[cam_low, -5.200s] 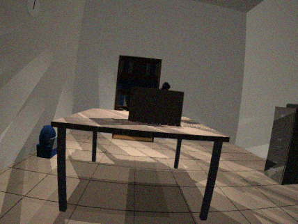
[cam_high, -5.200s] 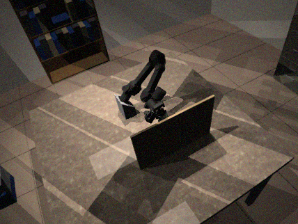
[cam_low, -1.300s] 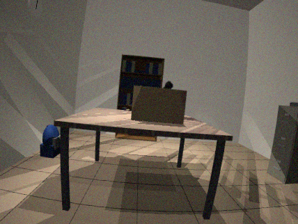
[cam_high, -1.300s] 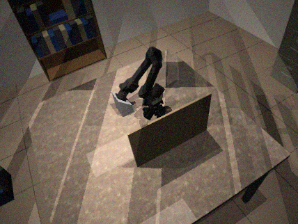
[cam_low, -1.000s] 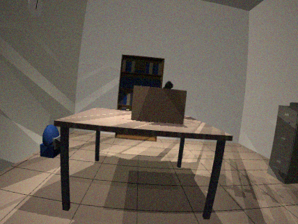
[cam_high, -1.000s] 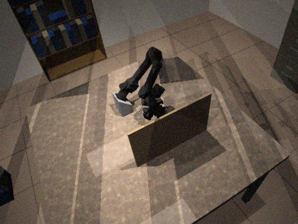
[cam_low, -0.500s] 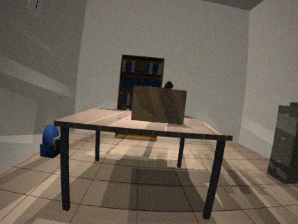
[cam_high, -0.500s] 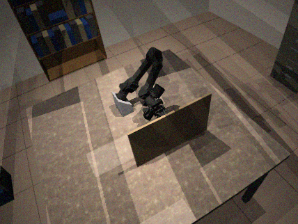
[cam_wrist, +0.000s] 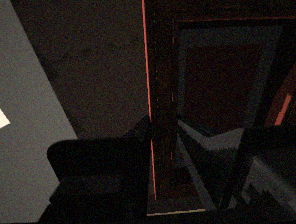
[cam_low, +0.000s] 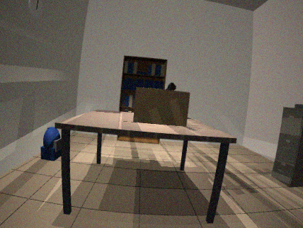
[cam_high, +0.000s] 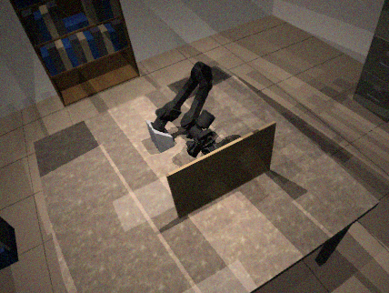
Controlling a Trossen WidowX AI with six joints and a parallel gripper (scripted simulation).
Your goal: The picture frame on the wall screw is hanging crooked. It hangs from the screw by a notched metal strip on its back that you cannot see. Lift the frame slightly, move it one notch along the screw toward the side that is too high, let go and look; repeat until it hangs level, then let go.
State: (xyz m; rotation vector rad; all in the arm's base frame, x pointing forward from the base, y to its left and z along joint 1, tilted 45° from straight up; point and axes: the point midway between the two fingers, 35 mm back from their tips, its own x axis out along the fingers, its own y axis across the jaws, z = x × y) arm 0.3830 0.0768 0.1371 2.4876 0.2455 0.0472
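My gripper tip is 1 cm to the right of the picture frame and 5 cm above it. Round my gripper tip: wall panel: 1 cm ahead, 2 cm to the left, 6 cm below.
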